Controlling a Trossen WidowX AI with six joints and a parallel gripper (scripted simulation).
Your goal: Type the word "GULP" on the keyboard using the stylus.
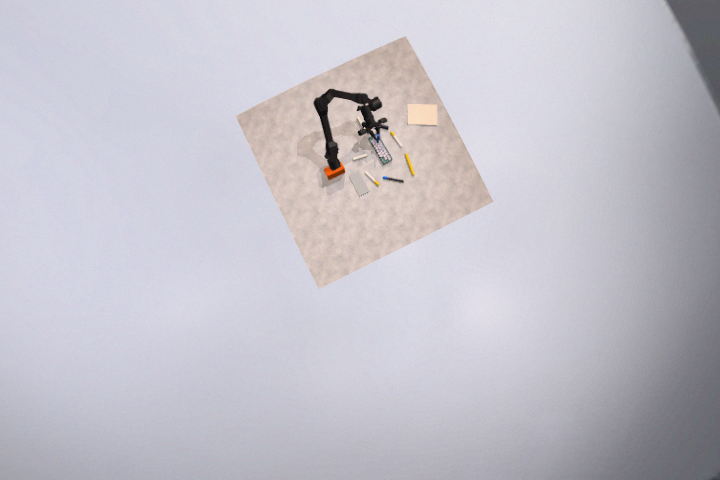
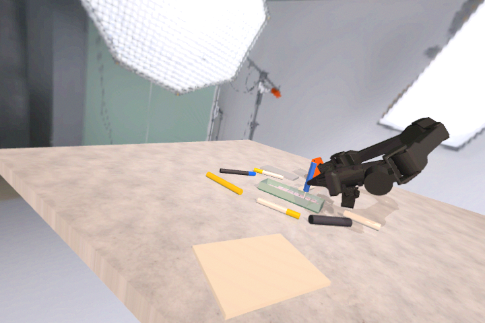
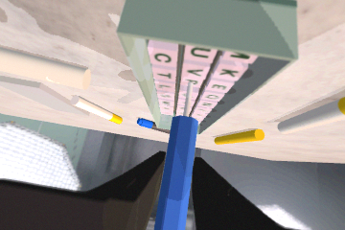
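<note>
My gripper tip is now 8 cm short of the black cylinder, 9 cm to the right of it and 6 cm above it. Also, from my gripper tip: blue stylus: 1 cm below; then yellow stick: 11 cm ahead, 23 cm to the right, 6 cm below; then grey flat block: 24 cm behind, 16 cm to the right, 6 cm below.
</note>
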